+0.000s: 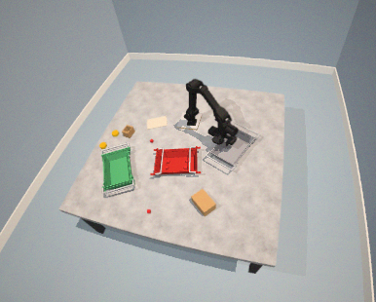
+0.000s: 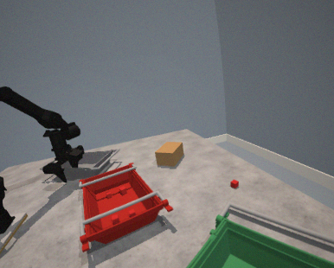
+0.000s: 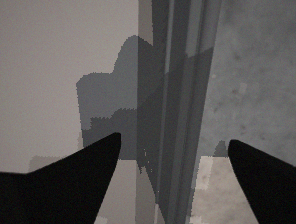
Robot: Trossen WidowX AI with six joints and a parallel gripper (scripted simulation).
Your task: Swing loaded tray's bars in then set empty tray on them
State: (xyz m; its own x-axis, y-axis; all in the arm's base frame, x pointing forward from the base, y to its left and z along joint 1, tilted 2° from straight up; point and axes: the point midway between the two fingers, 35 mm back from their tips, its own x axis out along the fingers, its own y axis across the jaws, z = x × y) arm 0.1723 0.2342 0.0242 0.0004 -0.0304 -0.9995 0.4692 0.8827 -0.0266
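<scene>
Right now my gripper tip is 8 cm to the right of the grey tray, 4 cm short of it and 3 cm below it. Also, from my gripper tip: cream card: 50 cm to the right, 16 cm behind, 1 cm below.
</scene>
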